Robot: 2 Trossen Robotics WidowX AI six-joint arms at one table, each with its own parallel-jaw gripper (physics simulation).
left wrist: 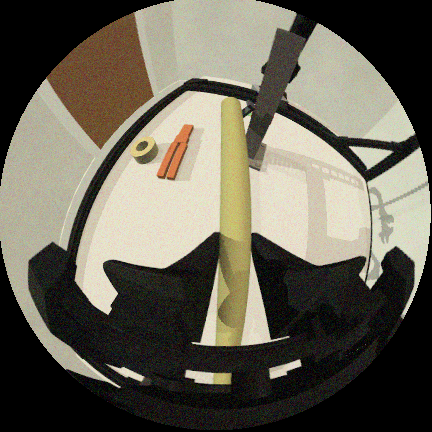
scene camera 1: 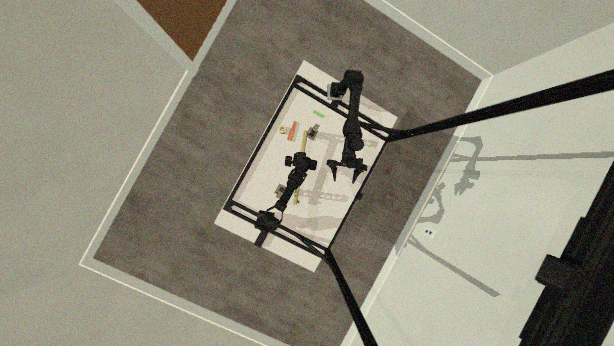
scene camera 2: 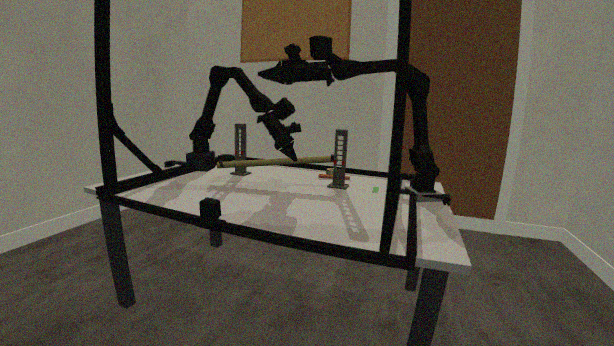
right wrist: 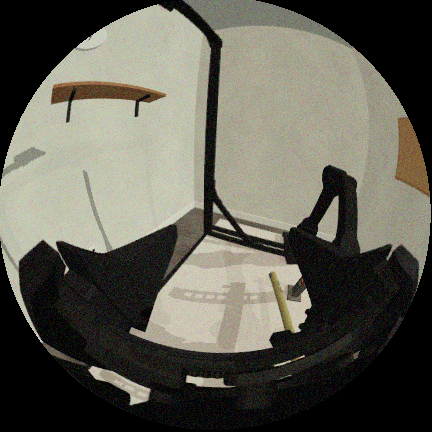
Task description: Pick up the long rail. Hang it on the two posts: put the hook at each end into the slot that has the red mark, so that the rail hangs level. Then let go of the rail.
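Pixels of known places: left gripper, fingertip midpoint: (left wrist: 234, 237) (scene camera 2: 296, 160); right gripper, fingertip midpoint: (scene camera 1: 343, 182) (scene camera 2: 260, 75) (right wrist: 235, 231); left arm's base, origin of the base link: (scene camera 2: 200, 152); right arm's base, origin of the base link: (scene camera 1: 335, 92) (scene camera 2: 423, 190).
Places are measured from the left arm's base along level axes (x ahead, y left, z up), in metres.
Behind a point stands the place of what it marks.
The long yellow rail (scene camera 1: 304, 142) @[x 0.537, y -0.137, z 0.027 m] (scene camera 2: 260, 162) @[x 0.318, y -0.164, z -0.001 m] (left wrist: 234, 175) @[x 0.498, y -0.136, z 0.024 m] (right wrist: 281, 302) @[x 0.278, y -0.161, z 0.003 m] is held above the table, its right end slightly higher in scene camera 2. My left gripper (scene camera 2: 295, 158) @[x 0.455, y -0.142, z 0.008 m] (left wrist: 234, 237) @[x 0.455, y -0.142, z 0.008 m] is shut on it near its middle. Two grey slotted posts stand upright: one post (scene camera 1: 281, 189) @[x 0.227, y -0.061, z 0.037 m] (scene camera 2: 240, 126) @[x 0.211, y -0.070, z 0.127 m] at the left in scene camera 2, the other post (scene camera 1: 313, 132) @[x 0.599, y -0.172, z 0.082 m] (scene camera 2: 341, 132) @[x 0.617, y -0.190, z 0.129 m] (left wrist: 276, 85) @[x 0.599, y -0.174, z 0.068 m] at the right. Both carry red marks. The rail's far end is beside the right post; whether its dark hook touches a slot is unclear. My right gripper (scene camera 1: 344, 180) @[x 0.354, y -0.349, z 0.306 m] (scene camera 2: 260, 74) @[x 0.354, y -0.349, z 0.306 m] (right wrist: 235, 231) @[x 0.354, y -0.349, z 0.306 m] is open, high above the table.
An orange forked piece (scene camera 1: 292, 131) @[x 0.600, y -0.043, z -0.064 m] (left wrist: 175, 152) @[x 0.587, y -0.050, z -0.064 m] and a yellow ring (scene camera 1: 282, 130) @[x 0.584, y 0.013, z -0.050 m] (left wrist: 135, 151) @[x 0.583, y 0.025, z -0.051 m] lie on the table beyond the rail. A green strip (scene camera 1: 318, 114) @[x 0.755, y -0.193, z -0.075 m] (scene camera 2: 375, 190) @[x 0.755, y -0.208, z -0.075 m] lies near the right post. A black frame (scene camera 2: 300, 243) @[x 0.519, y -0.659, z -0.080 m] borders the white table.
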